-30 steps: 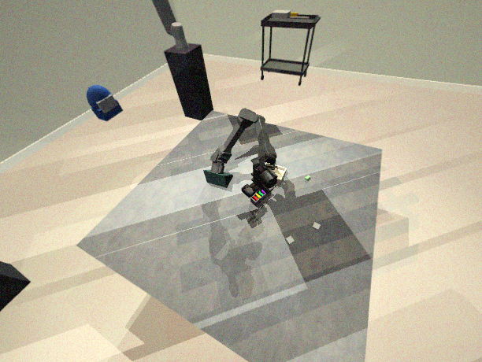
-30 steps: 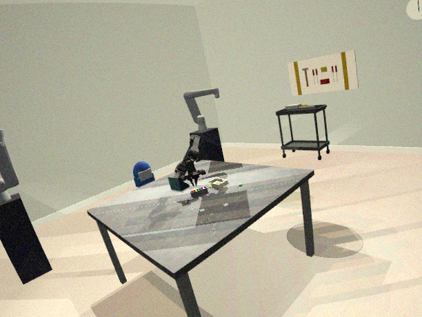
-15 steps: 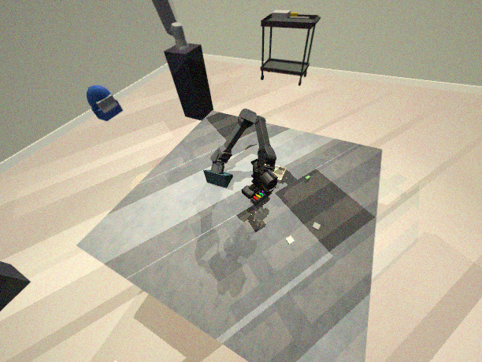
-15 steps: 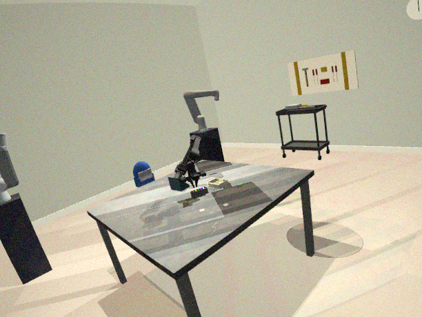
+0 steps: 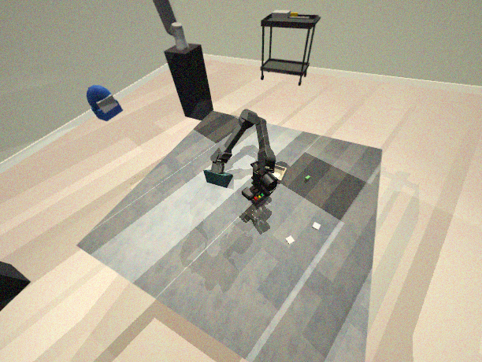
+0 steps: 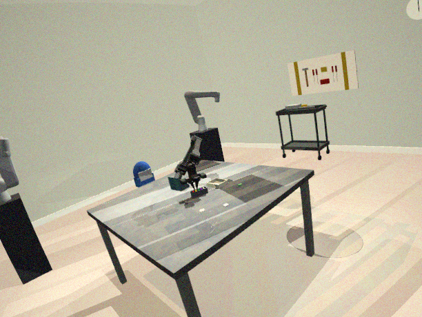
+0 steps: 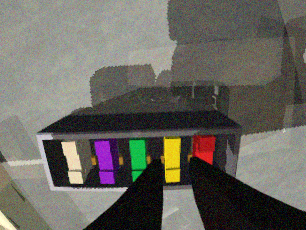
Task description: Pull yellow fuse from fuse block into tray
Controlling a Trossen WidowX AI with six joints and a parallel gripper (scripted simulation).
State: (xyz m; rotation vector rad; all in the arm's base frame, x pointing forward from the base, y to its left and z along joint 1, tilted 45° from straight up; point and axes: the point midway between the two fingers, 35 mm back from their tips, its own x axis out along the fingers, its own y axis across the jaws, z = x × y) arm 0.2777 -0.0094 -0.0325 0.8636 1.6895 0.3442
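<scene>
Now: the yellow fuse 2 cm below my gripper tip. The rest, counted from my gripper tip: red fuse (1 cm behind, 2 cm to the right, 2 cm below); purple fuse (1 cm ahead, 4 cm to the left, 2 cm below); green fuse (2 cm to the left, 2 cm below).
</scene>
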